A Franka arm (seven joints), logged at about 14 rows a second.
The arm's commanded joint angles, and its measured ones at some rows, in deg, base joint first. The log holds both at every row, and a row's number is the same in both.
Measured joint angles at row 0:
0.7 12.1 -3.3 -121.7 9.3 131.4 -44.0
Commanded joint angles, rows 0 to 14:
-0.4 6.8 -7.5 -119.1 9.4 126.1 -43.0
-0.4 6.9 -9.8 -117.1 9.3 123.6 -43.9
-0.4 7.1 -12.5 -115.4 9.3 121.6 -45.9
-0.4 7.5 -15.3 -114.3 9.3 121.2 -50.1
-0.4 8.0 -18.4 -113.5 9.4 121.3 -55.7
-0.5 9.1 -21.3 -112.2 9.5 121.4 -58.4
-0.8 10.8 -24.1 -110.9 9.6 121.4 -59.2
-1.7 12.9 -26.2 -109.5 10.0 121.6 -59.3
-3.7 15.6 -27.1 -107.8 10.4 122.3 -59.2
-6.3 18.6 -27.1 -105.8 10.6 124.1 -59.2
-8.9 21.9 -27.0 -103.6 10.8 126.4 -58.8
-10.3 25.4 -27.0 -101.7 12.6 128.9 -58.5
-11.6 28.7 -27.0 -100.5 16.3 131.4 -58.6
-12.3 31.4 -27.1 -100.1 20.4 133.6 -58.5
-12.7 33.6 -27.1 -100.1 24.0 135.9 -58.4
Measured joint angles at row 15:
-11.8 27.4 -27.2 -103.9 18.4 133.3 -58.5
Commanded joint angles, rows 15 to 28:
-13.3 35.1 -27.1 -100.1 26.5 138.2 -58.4
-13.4 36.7 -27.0 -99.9 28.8 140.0 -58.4
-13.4 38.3 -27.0 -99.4 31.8 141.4 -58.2
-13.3 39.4 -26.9 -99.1 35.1 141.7 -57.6
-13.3 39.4 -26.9 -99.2 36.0 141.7 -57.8
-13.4 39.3 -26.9 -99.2 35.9 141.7 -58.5
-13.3 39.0 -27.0 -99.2 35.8 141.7 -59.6
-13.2 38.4 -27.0 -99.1 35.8 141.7 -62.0
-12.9 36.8 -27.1 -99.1 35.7 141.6 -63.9
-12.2 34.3 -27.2 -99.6 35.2 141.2 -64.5
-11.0 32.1 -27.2 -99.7 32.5 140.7 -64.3
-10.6 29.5 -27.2 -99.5 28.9 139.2 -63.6
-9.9 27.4 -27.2 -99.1 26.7 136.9 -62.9
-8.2 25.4 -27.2 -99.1 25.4 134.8 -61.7
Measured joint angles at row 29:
-10.4 30.8 -27.0 -97.9 28.4 138.7 -62.7
